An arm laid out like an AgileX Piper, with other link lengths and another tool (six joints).
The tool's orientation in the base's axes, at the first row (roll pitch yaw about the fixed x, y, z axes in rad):
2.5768, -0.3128, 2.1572
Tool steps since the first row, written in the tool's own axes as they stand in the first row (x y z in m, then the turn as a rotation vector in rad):
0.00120, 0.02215, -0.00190, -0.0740, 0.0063, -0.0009
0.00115, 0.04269, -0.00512, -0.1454, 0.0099, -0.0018
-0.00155, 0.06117, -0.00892, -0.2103, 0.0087, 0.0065
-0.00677, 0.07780, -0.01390, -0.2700, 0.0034, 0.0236
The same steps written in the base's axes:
0.01640, 0.00729, 0.01318, 0.0437, -0.0570, -0.0188
0.03178, 0.01238, 0.02621, 0.0839, -0.1129, -0.0383
0.04674, 0.01440, 0.03784, 0.1196, -0.1605, -0.0655
0.06120, 0.01320, 0.04871, 0.1520, -0.2008, -0.1003

